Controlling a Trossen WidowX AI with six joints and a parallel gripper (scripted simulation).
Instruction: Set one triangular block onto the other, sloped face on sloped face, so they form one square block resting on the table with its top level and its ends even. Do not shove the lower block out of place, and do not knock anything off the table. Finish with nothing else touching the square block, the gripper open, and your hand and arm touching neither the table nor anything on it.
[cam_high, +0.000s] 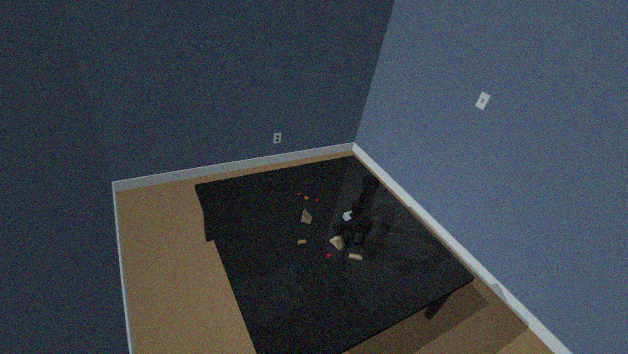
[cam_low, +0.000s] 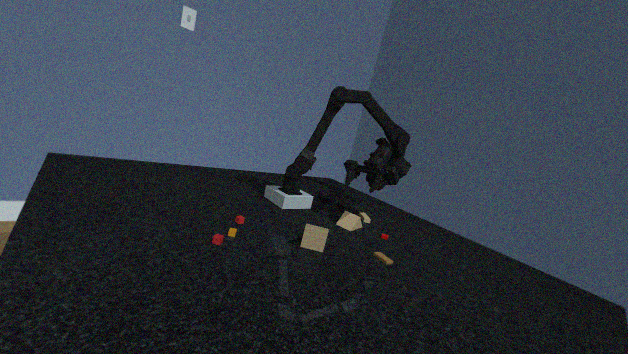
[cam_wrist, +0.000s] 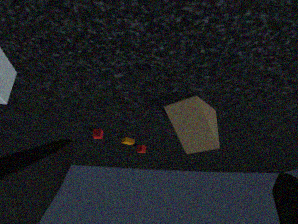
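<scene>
My gripper tip is 1 cm past the tan triangular block, 2 cm to the right of it and 11 cm above it. From my gripper tip the other things lie so: orange cube (2 cm behind, 38 cm to the right, 13 cm below); then red cube (9 cm ahead, 9 cm to the left, 13 cm below); then thin tan piece (19 cm ahead, 6 cm to the right, 13 cm below).
</scene>
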